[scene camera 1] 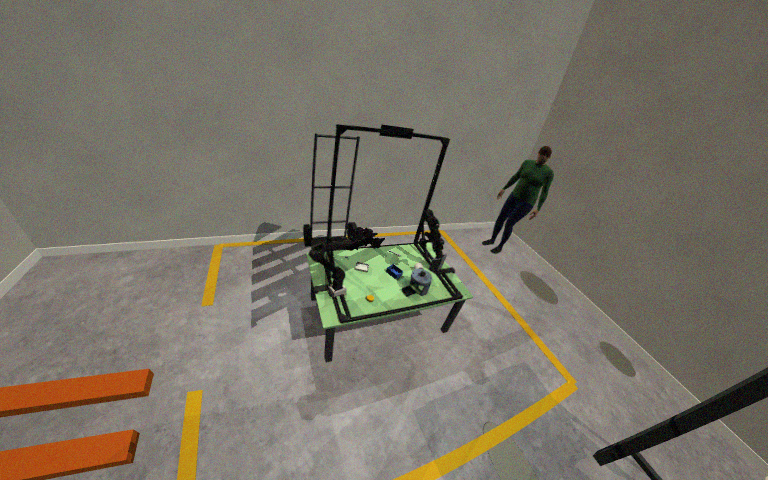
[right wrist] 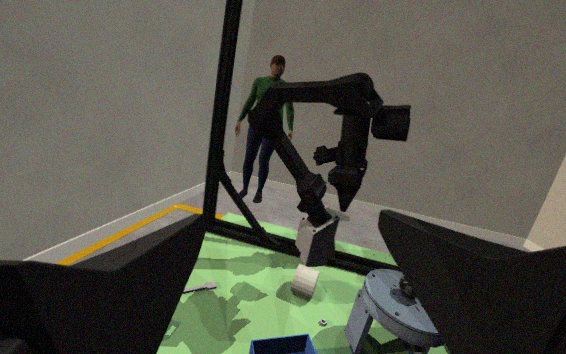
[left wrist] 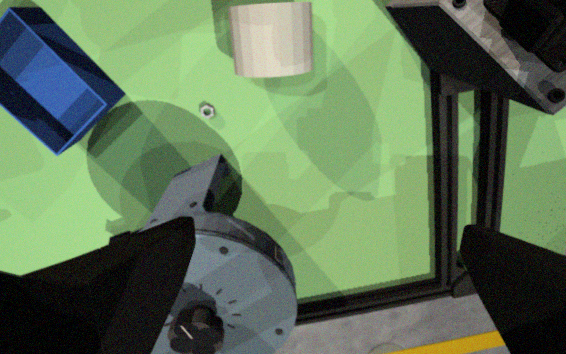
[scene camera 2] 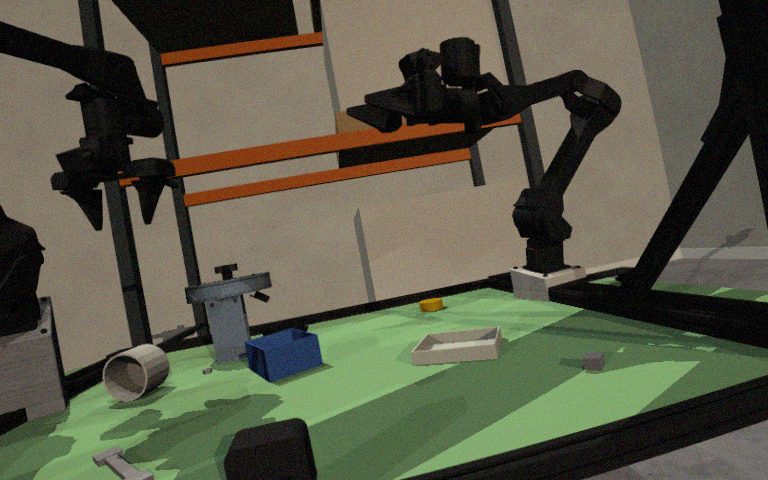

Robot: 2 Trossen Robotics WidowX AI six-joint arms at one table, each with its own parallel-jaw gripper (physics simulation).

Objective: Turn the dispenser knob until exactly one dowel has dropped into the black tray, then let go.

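Places are measured from the left arm's base along level axes (x ahead, y left, z up), in metres.
Pixels of known places: left gripper, between the fingertips: [scene camera 1: 430, 250] [right wrist: 346, 204] [left wrist: 327, 234] [scene camera 2: 123, 227]; right gripper, between the fingertips: [scene camera 1: 381, 236] [right wrist: 293, 220] [scene camera 2: 355, 105]; left arm's base, origin of its link: [scene camera 1: 439, 256] [right wrist: 319, 218] [left wrist: 563, 0] [scene camera 2: 10, 321]; right arm's base, origin of its link: [scene camera 1: 337, 287] [scene camera 2: 546, 268].
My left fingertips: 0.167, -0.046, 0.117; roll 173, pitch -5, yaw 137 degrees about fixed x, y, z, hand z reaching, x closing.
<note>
Ahead of a thing's pixels: the offset from my left fingertips to its top centre, as dx, dy, dz.
The grey dispenser @(+0.168, +0.065, -0.115) [scene camera 1: 420, 280] [scene camera 2: 227, 290] [left wrist: 246, 277] [right wrist: 394, 309] is a round disc on a stand with a black knob @(+0.168, +0.065, -0.087) [scene camera 2: 226, 270] [left wrist: 195, 328] [right wrist: 406, 287] on top. The black tray @(+0.253, +0.037, -0.238) [scene camera 1: 409, 290] lies beside it; its contents are too small to tell. My left gripper [scene camera 1: 440, 262] [right wrist: 346, 204] is open and empty. It hangs above the dispenser, and one finger shows beside the knob in the left wrist view. My right gripper [scene camera 2: 373, 114] [right wrist: 293, 220] is open and empty, held high over the table away from the dispenser.
A blue bin @(+0.166, -0.167, -0.217) [scene camera 1: 394, 271] [scene camera 2: 283, 353], a white roll @(-0.018, -0.046, -0.192) [left wrist: 271, 38] [right wrist: 305, 281] and a small nut @(+0.081, -0.039, -0.255) [left wrist: 207, 110] [right wrist: 323, 322] lie near the dispenser. A shallow white tray @(+0.320, -0.387, -0.245) [scene camera 2: 455, 345], a yellow disc @(+0.527, -0.117, -0.243) [scene camera 2: 431, 305] and a grey cube @(+0.327, -0.560, -0.251) [scene camera 2: 593, 360] lie farther off. A person [scene camera 1: 525, 195] stands beside the table.
</note>
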